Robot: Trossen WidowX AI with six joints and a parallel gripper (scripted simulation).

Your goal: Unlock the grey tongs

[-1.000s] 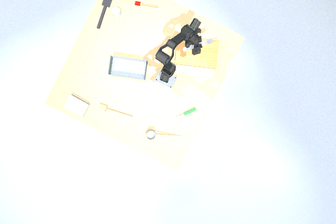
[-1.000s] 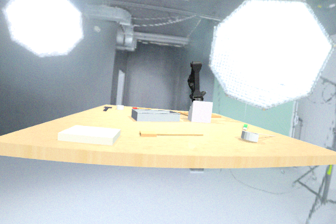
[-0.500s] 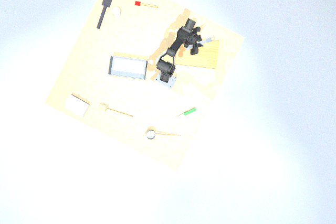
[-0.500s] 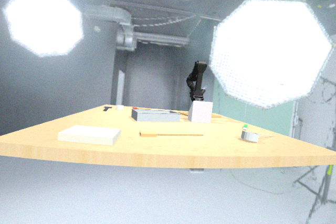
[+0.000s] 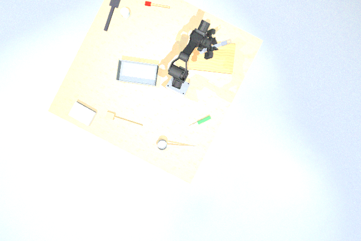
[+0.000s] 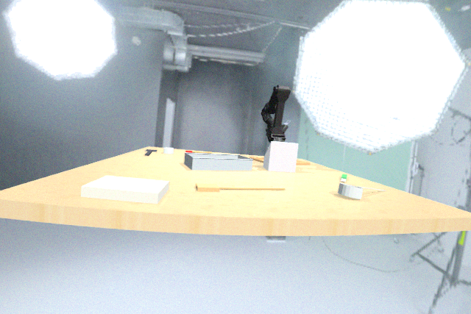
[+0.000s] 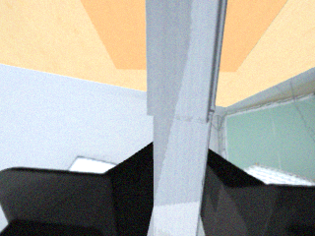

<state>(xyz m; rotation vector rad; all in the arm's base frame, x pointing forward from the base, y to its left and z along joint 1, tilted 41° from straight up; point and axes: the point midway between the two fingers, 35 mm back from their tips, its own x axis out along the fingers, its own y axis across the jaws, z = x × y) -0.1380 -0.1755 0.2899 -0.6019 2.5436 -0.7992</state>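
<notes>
Now: the wooden board 10 mm ahead of my gripper tip and 180 mm below it. Also, from my gripper tip: green-handled tool: 100 mm behind, 530 mm to the left, 180 mm below; then roasting tin: 500 mm ahead, 350 mm to the left, 160 mm below; then black spatula: 890 mm ahead, 50 mm to the right, 180 mm below.
</notes>
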